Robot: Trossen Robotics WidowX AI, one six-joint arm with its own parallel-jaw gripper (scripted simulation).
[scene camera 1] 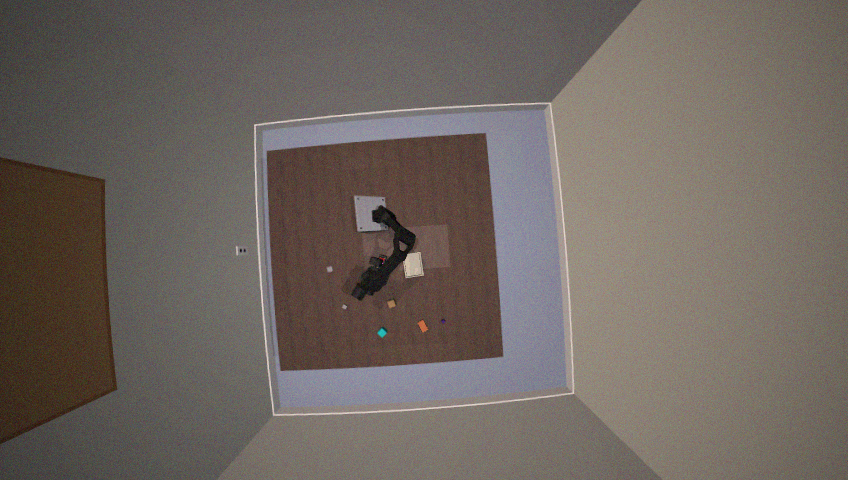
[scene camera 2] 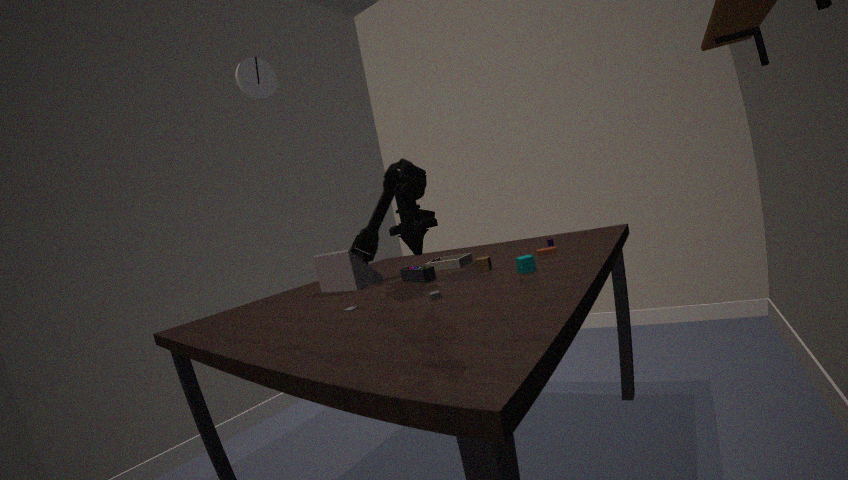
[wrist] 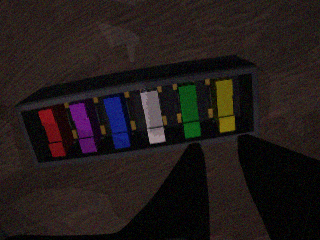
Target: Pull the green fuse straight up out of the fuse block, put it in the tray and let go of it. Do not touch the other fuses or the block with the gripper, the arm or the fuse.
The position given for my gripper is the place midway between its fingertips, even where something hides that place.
Observation:
I see my gripper [scene camera 2: 418,255] and a green fuse [wrist: 187,92].
My gripper shows as well in the wrist view [wrist: 219,149].

